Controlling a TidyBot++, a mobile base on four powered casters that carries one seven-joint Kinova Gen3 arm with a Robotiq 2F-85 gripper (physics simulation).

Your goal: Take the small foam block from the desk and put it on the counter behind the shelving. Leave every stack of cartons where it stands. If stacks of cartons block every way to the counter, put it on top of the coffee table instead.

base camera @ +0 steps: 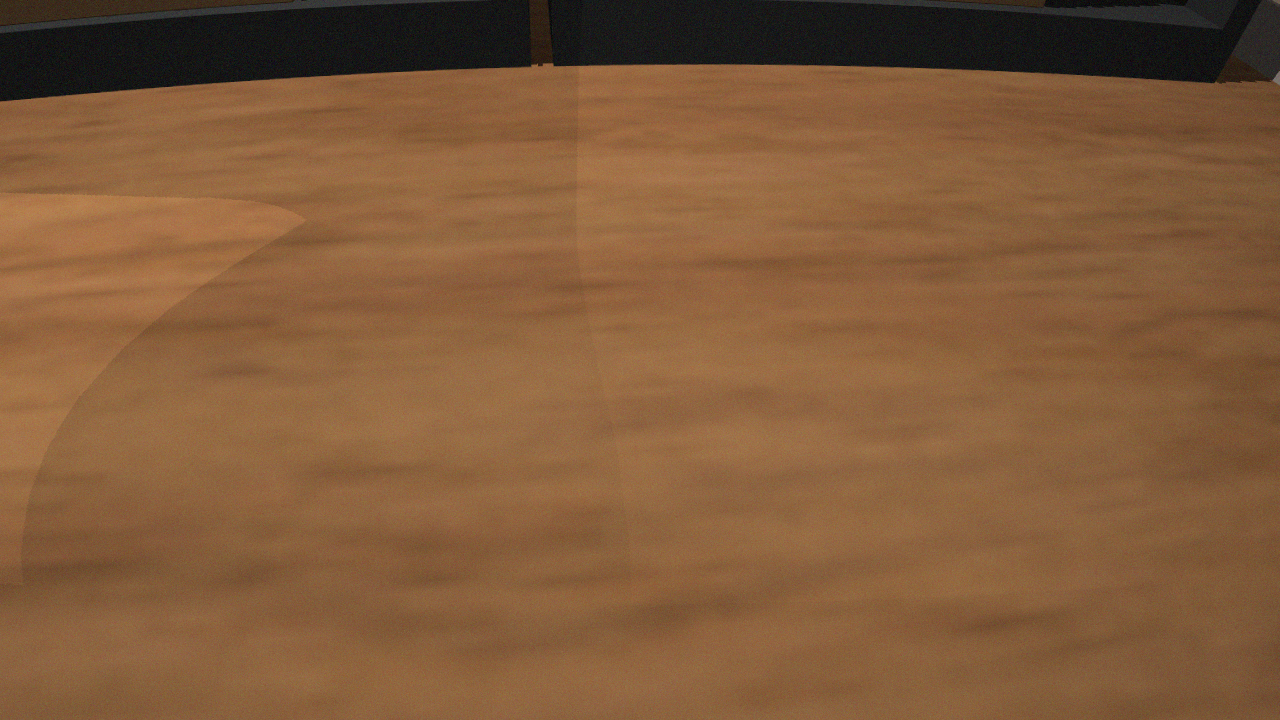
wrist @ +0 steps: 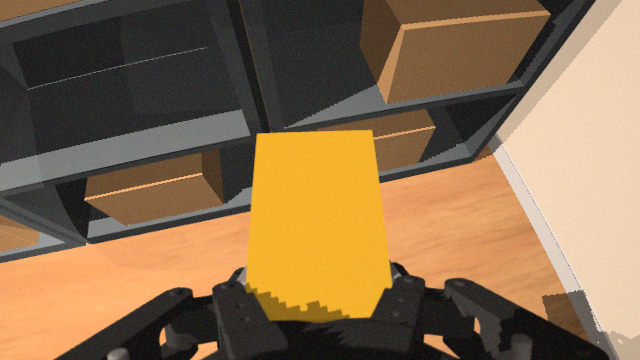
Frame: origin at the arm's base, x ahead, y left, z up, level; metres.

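Seen in the pictures: gripper, fingertip midpoint: (wrist: 318,274).
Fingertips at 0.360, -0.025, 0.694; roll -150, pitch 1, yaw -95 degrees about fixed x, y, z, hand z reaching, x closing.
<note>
A point is followed by its place in that frame, as x, y, z.
My gripper (wrist: 318,274) @(0.360, -0.025, 0.694) is shut on the small foam block (wrist: 317,215) @(0.378, -0.028, 0.733), a yellow block that stands out past the fingertips in the middle of the wrist view. The dark shelving (wrist: 165,220) @(0.844, 0.596, -0.320) (base camera: 268,53) @(0.860, 0.369, -0.367) stands beyond the block in the wrist view and runs along the top edge of the base camera view. The desk, the counter and the coffee table do not show in either view.
Brown cartons lie in the shelving, such as one at the upper right (wrist: 465,60) @(0.971, -0.525, 0.275) and one at the lower left (wrist: 160,192) @(0.865, 0.516, -0.108). A narrow gap (base camera: 540,35) parts two shelving units. A pale wall (wrist: 590,150) @(0.746, -1.023, 0.048) with a white skirting board (wrist: 537,220) @(0.634, -1.021, -0.349) stands at the right. The floor (base camera: 716,358) @(0.438, -0.077, -0.396) is wooden.
</note>
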